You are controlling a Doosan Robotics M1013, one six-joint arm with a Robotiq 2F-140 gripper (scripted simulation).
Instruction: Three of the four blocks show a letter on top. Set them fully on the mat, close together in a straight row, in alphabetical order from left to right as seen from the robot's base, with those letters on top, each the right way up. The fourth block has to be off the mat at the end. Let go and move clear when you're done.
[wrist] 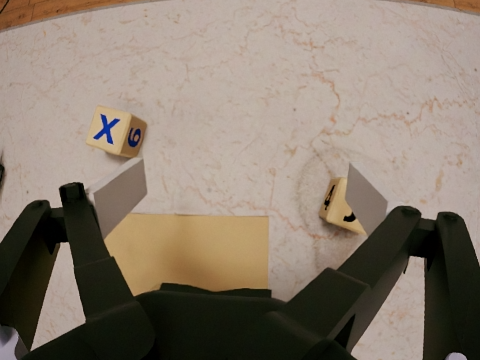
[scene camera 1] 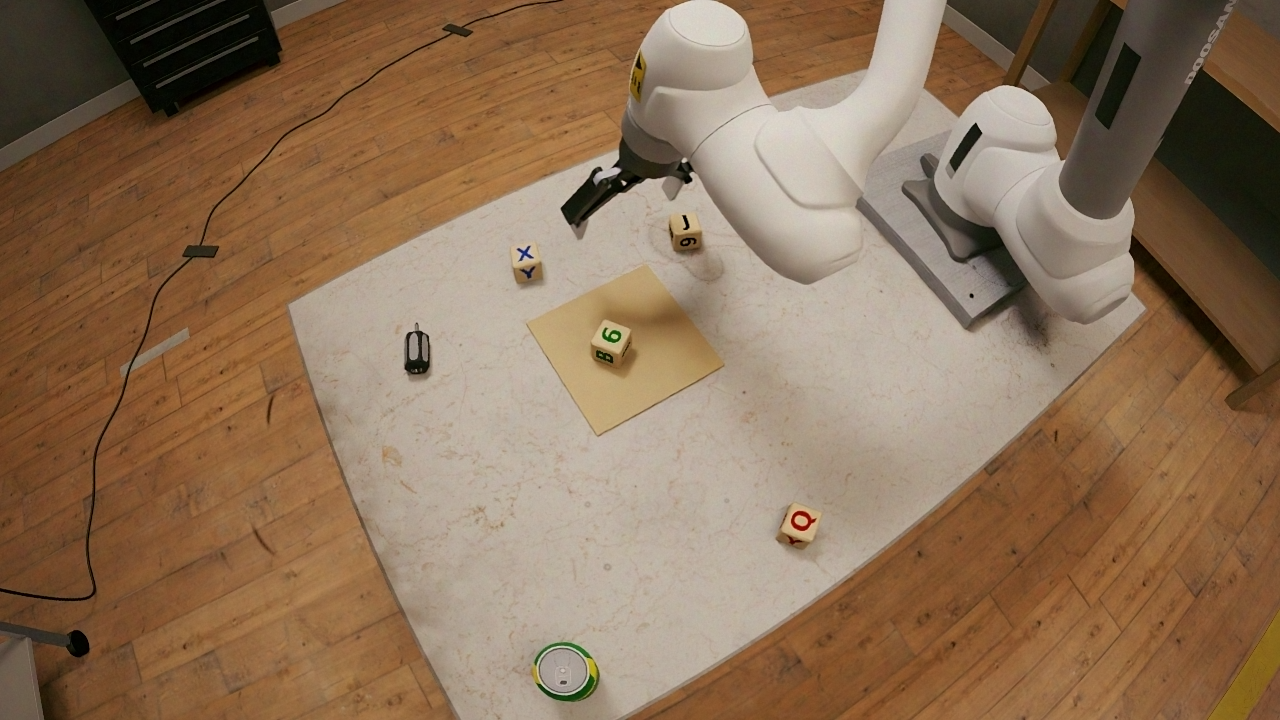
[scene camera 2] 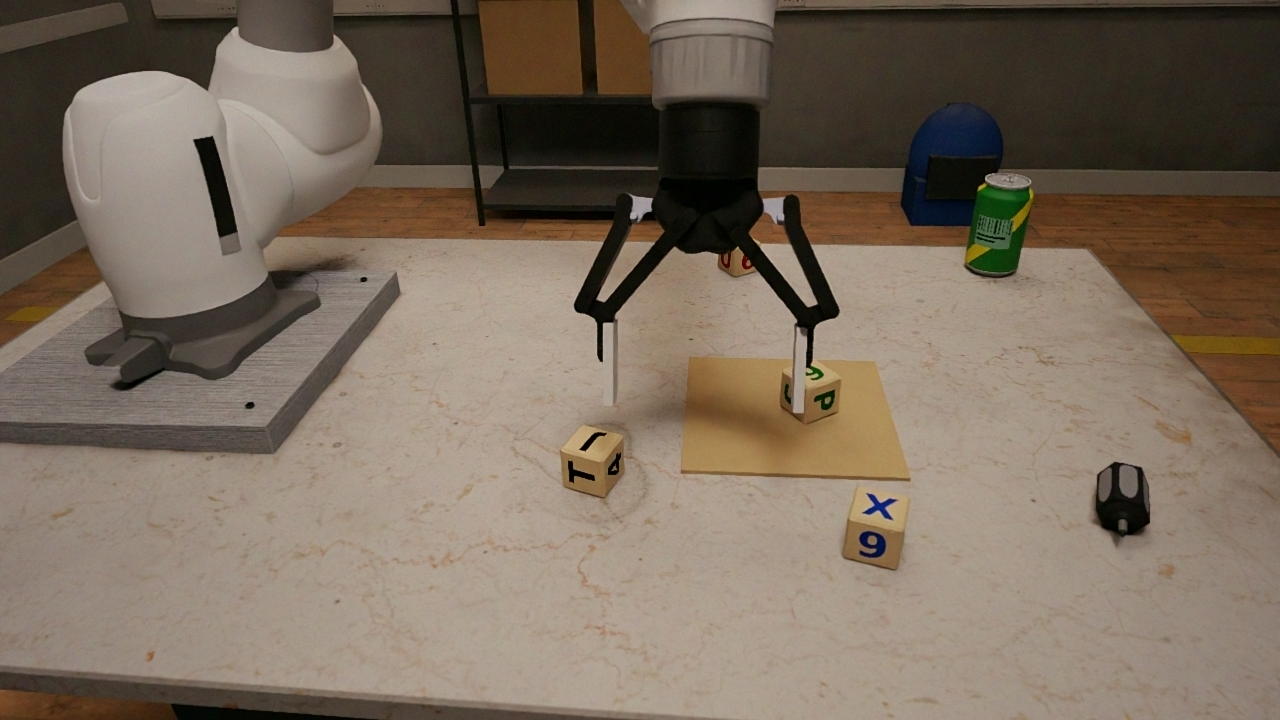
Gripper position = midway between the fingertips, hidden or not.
Note:
In view: my gripper [scene camera 2: 702, 405] and a black tool [scene camera 2: 1122, 495].
The black tool also shows in scene camera 1 [scene camera 1: 416, 343]. My gripper also shows in the wrist view [wrist: 244, 178] and in scene camera 1 [scene camera 1: 623, 211].

